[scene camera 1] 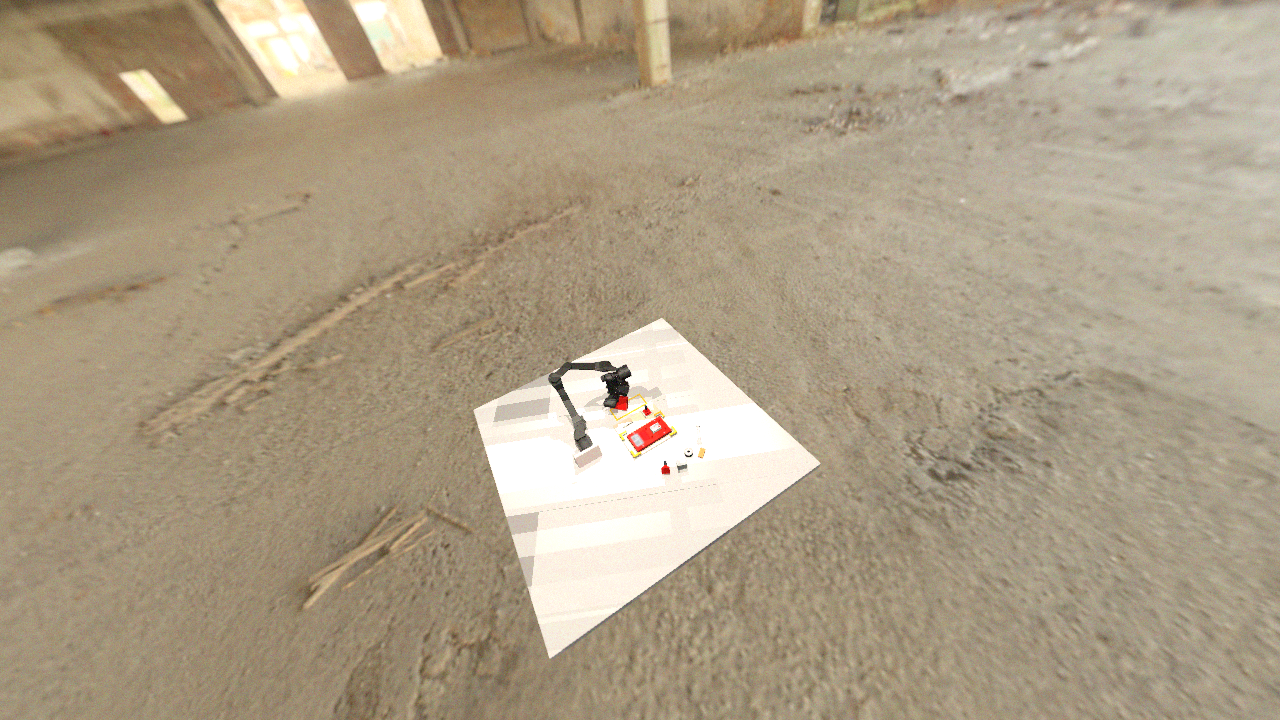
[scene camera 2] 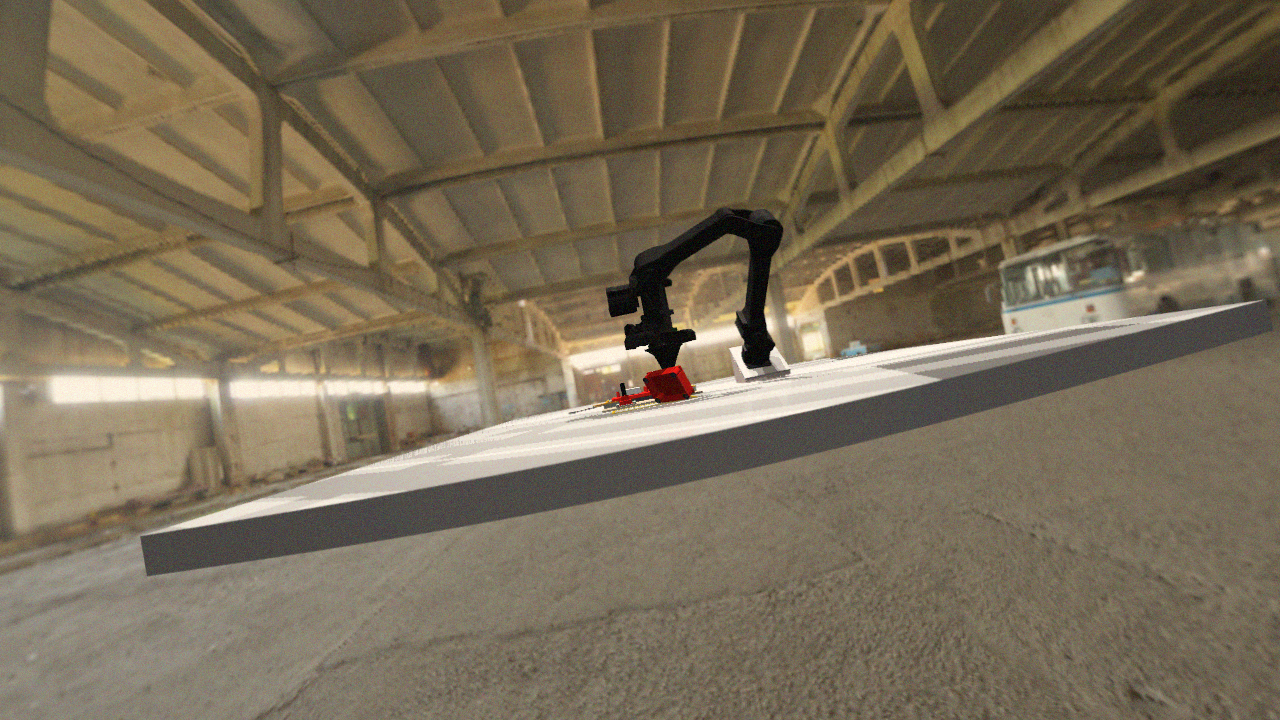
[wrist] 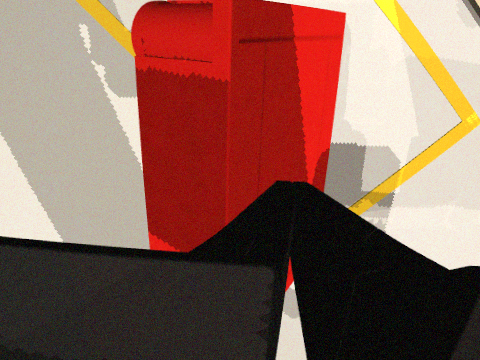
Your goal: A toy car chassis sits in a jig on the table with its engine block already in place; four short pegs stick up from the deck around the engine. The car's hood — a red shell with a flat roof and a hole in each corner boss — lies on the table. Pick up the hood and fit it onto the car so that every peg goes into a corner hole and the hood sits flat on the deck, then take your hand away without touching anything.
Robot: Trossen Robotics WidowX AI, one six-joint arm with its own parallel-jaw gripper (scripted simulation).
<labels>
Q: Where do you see a red hood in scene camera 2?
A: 670, 384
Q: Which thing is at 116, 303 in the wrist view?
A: My gripper.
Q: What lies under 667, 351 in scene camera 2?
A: My gripper.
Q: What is my gripper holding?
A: Nothing.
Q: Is my gripper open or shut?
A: Shut.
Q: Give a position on a red hood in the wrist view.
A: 228, 104
</labels>
